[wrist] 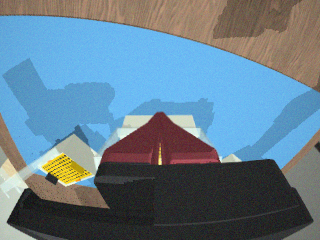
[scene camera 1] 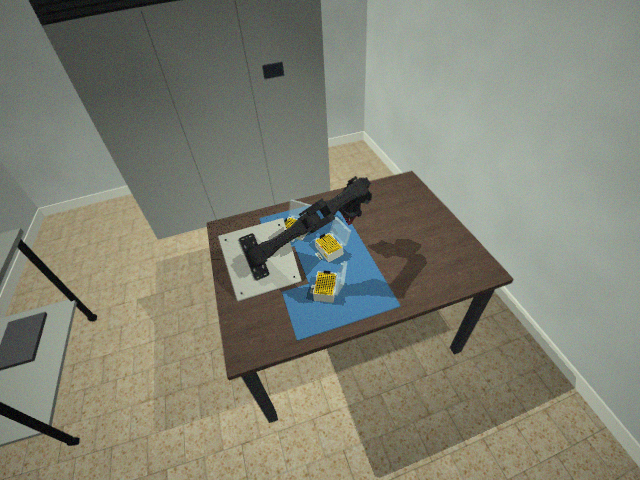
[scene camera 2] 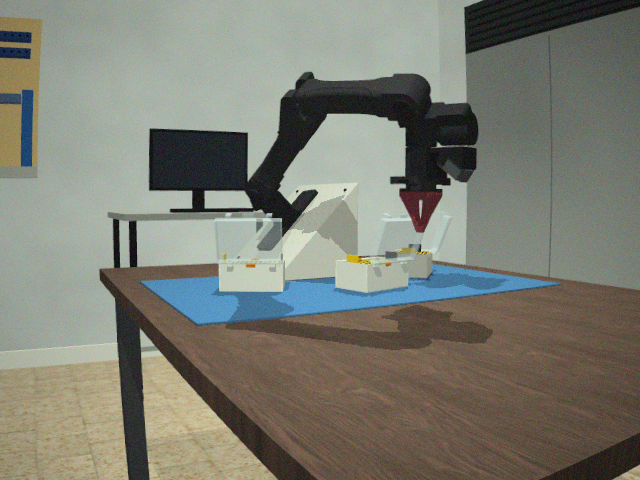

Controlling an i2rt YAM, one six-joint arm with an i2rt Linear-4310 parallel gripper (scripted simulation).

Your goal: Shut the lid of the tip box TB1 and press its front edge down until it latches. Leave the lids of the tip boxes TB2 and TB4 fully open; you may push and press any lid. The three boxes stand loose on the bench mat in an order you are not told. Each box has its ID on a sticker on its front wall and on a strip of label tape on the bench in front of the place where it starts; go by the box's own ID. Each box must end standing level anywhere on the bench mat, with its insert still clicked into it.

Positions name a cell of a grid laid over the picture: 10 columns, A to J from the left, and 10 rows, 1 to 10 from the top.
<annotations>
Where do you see a blue bench mat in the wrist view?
C4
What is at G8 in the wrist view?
The gripper.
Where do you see a tip box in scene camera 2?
F6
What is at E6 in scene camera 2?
A tip box.
</annotations>
